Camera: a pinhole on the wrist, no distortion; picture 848 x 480 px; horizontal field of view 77.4 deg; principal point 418.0 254.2 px. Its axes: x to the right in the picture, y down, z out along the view. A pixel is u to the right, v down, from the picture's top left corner.
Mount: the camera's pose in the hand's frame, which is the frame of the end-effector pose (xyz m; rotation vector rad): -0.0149 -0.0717 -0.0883 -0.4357 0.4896 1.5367
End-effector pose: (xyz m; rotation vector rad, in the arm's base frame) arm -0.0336 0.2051 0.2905 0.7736 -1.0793 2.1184
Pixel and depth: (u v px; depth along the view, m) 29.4 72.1 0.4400
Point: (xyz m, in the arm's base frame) 0.0353 -0.0897 0.6717
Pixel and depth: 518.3 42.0 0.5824
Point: -0.3677 -0.1686 0.4566
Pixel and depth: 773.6 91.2 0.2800
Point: -0.2525 0.0819 0.2488
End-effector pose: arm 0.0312 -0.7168 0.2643 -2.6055 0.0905 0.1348
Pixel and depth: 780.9 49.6 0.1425
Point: 0.0666 -0.8083 0.2373
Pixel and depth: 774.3 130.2 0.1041
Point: 0.0410 -0.7767 0.2764
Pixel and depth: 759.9 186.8 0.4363
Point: 0.0308 -1.0084 -0.0435
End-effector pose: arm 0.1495 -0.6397 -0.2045 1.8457 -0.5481 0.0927
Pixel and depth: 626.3 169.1 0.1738
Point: 0.1266 -0.6802 -0.1331
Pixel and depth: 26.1 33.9 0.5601
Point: 0.2866 -1.2416 -0.4229
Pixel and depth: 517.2 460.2 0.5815
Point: -0.2632 -0.9620 -0.0982
